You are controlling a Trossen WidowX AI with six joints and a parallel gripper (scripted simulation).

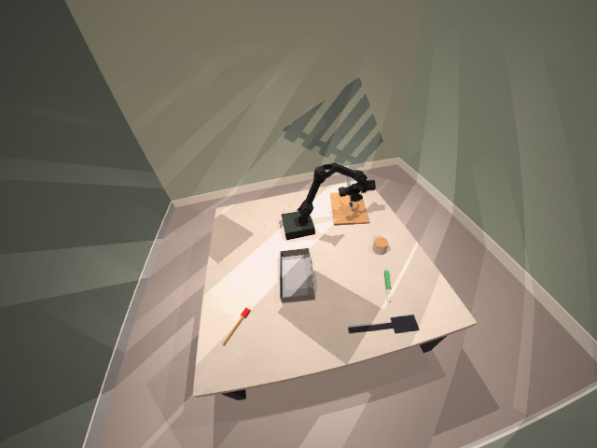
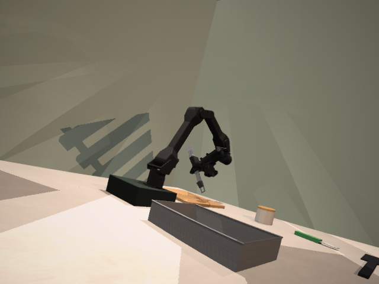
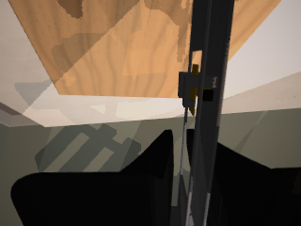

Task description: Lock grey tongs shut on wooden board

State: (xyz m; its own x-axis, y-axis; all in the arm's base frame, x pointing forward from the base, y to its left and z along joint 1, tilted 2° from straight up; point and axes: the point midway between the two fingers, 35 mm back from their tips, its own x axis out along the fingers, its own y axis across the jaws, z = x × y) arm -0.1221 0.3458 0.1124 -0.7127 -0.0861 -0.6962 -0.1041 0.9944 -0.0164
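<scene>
My gripper tip is 130 mm above the wooden board and 10 mm to the right of it. From my gripper tip the other things lie so: green-handled tool 680 mm ahead, 130 mm below, 20 mm to the left; cork-lidded jar 430 mm ahead, 100 mm below, 70 mm to the left; grey roasting tin 520 mm ahead, 440 mm to the right, 110 mm below.
</scene>
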